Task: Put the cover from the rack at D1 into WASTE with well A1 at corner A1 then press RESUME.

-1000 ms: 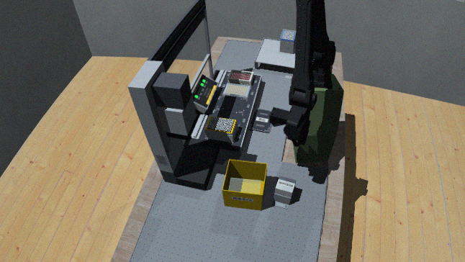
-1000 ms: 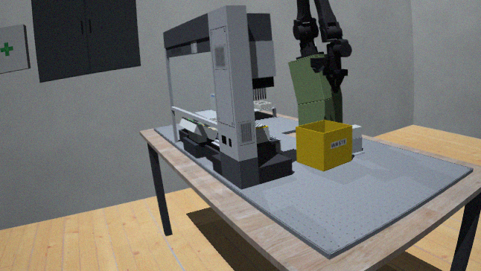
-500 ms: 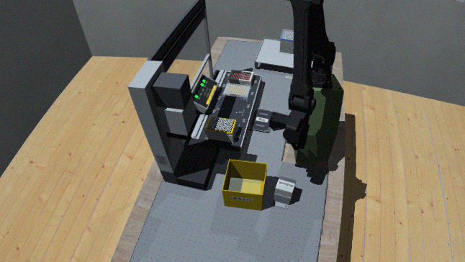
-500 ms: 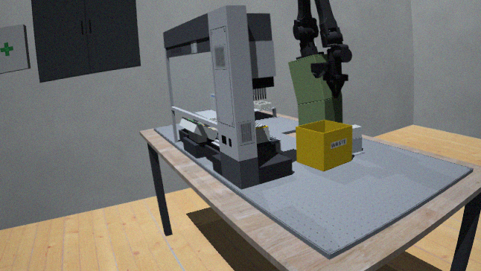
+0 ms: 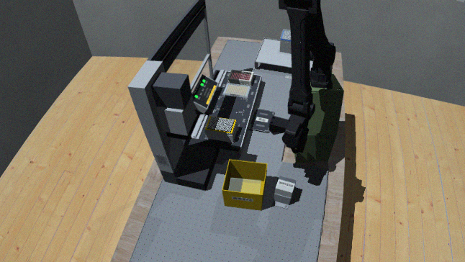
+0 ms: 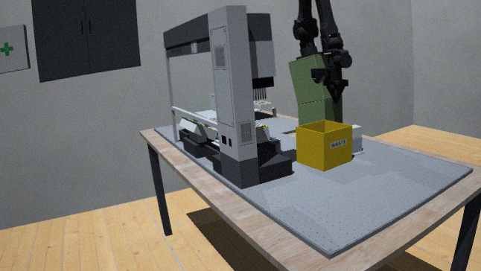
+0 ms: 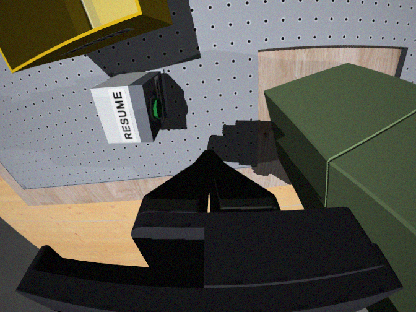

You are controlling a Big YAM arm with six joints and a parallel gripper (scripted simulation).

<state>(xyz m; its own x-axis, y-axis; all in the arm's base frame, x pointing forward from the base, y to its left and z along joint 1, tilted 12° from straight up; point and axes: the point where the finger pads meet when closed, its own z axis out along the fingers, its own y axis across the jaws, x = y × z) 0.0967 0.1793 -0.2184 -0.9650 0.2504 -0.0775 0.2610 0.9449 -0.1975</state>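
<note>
Now: hand 130 mm above the grey resume box, 80 mm to the right of it and 20 mm short of it. Also, from my hand: clear cover (190 mm ahead, 170 mm below, 80 mm to the left); then yellow tip rack (330 mm ahead, 180 mm to the right, 90 mm below); then yellow waste bin (180 mm ahead, 150 mm below, 90 mm to the left).
</note>
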